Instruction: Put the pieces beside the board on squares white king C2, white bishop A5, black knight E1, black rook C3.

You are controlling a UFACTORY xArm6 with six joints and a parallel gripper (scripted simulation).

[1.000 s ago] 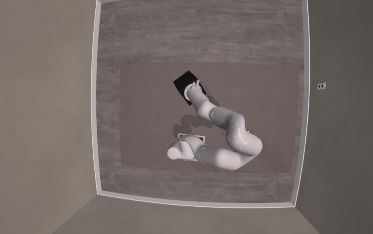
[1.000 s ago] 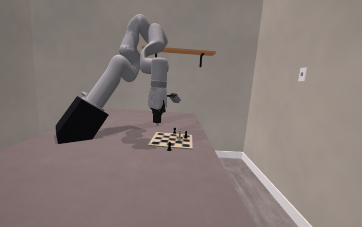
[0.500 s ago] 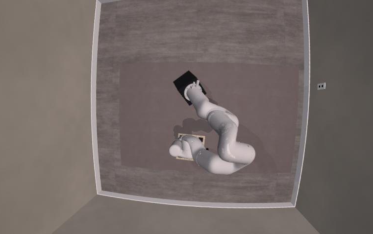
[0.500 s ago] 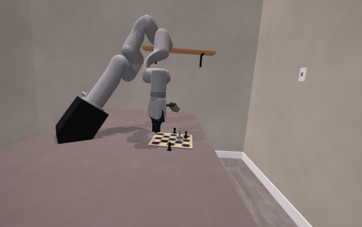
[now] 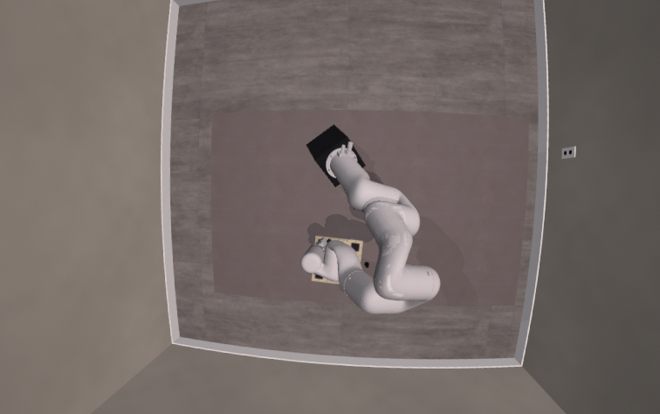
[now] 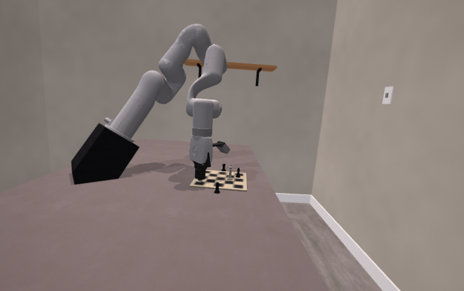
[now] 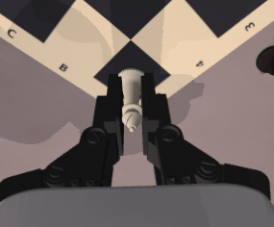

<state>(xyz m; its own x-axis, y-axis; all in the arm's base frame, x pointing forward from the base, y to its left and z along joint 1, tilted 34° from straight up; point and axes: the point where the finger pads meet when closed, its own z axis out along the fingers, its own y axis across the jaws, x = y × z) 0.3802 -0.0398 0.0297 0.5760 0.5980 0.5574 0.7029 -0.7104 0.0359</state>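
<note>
Now: the white bishop 10 mm below my hand. From my hand the other things lie so: white king: 110 mm ahead, 90 mm to the left, 10 mm below; then chessboard: 80 mm to the left, 70 mm ahead, 40 mm below; then black piece: 80 mm ahead, 50 mm to the right, 30 mm below.
</note>
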